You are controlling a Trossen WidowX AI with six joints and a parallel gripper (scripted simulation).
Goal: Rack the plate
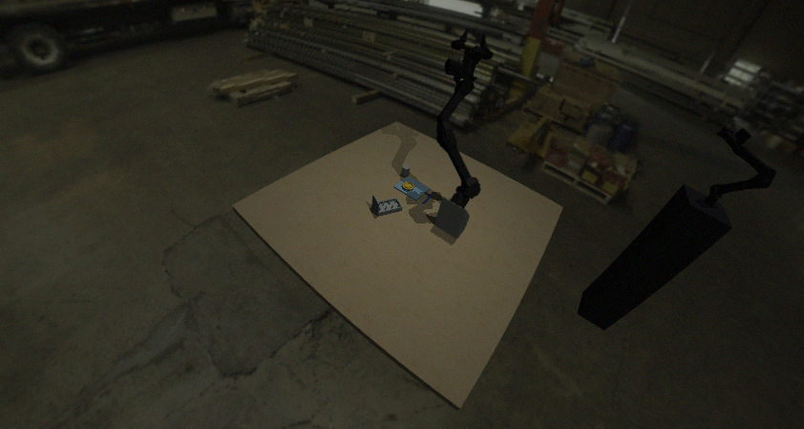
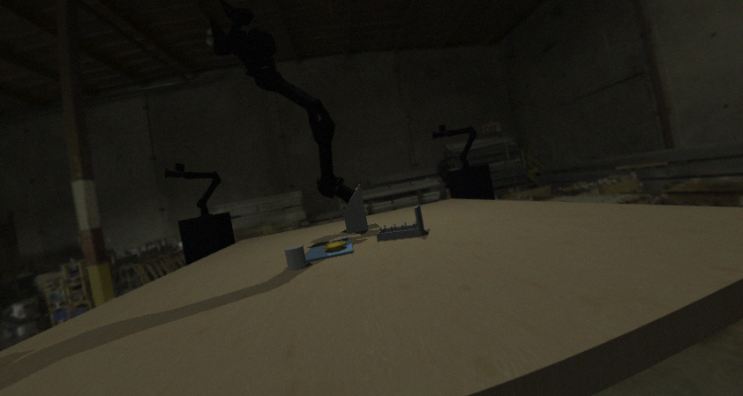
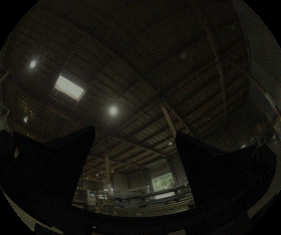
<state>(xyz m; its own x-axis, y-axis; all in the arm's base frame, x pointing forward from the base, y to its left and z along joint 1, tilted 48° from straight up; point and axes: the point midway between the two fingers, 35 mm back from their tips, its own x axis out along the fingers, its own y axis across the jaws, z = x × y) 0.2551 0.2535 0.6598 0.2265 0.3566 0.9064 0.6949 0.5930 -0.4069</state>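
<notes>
Now: gripper tip 6 cm short of the yellow plate, 24 cm to the right of it and 79 cm above it. Round my gripper tip: blue utensil 6 cm behind, 24 cm to the left, 80 cm below; then light blue mat 5 cm ahead, 23 cm to the left, 80 cm below; then white cup 15 cm ahead, 15 cm to the left, 78 cm below.
</notes>
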